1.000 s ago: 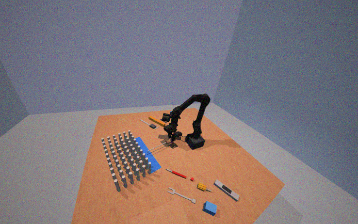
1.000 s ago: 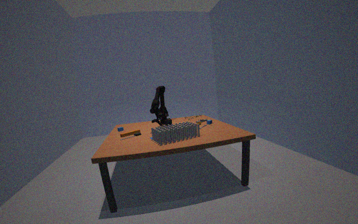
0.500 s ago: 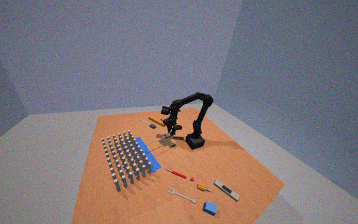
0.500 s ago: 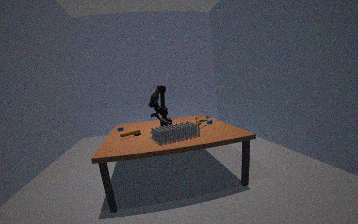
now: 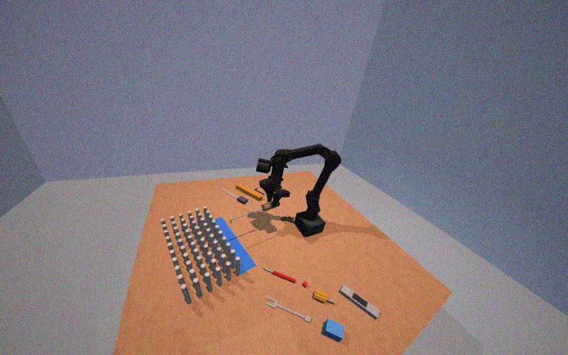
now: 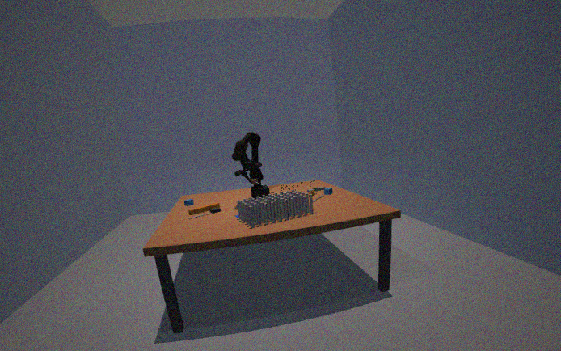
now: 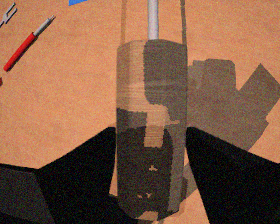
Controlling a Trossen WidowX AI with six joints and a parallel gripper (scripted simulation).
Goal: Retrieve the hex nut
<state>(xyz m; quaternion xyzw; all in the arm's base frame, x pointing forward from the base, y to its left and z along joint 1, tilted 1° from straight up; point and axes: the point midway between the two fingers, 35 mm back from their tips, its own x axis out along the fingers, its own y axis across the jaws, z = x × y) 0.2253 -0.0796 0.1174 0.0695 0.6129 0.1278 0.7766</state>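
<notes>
Now: the wooden-handled tool 11 cm ahead of my gripper tip, 1 cm to the left of it and 1 cm below it. Also, from my gripper tip: blue taped strip (22 cm ahead, 1 cm to the left, 16 cm below); orange bar (1 cm behind, 34 cm to the right, 14 cm below); red screwdriver (9 cm ahead, 25 cm to the left, 15 cm below).
</notes>
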